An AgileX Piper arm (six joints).
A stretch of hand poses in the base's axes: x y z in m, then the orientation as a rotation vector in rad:
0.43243, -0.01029, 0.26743, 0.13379, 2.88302, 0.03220
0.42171, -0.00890, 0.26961, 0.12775, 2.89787, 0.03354
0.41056, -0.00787, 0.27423, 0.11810, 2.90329, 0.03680
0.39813, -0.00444, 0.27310, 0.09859, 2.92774, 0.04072
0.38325, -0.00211, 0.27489, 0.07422, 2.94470, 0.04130
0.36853, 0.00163, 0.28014, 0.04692, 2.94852, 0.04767
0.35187, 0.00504, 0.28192, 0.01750, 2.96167, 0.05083
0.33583, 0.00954, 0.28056, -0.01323, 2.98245, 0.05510
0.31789, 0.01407, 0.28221, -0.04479, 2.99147, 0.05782
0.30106, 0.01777, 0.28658, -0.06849, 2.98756, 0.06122
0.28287, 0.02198, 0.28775, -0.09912, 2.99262, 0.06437
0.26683, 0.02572, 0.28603, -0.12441, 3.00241, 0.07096
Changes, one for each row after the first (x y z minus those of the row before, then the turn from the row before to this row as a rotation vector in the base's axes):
-0.01072, 0.00139, 0.00218, 0.00089, 0.01450, 0.00483
-0.01115, 0.00103, 0.00462, 0.00158, 0.00490, 0.00702
-0.01243, 0.00343, -0.00113, 0.00176, 0.02352, 0.01440
-0.01488, 0.00233, 0.00179, -0.00100, 0.01604, 0.01700
-0.01472, 0.00374, 0.00525, 0.00252, 0.00302, 0.01886
-0.01666, 0.00341, 0.00178, 0.00026, 0.01254, 0.02023
-0.01604, 0.00450, -0.00136, 0.00088, 0.02046, 0.02113
-0.01794, 0.00453, 0.00165, -0.00001, 0.00898, 0.02125
-0.01683, 0.00370, 0.00437, 0.00118, -0.00369, 0.01591
-0.01819, 0.00421, 0.00117, 0.00034, 0.00556, 0.02053
-0.01604, 0.00374, -0.00172, 0.00265, 0.01060, 0.01706

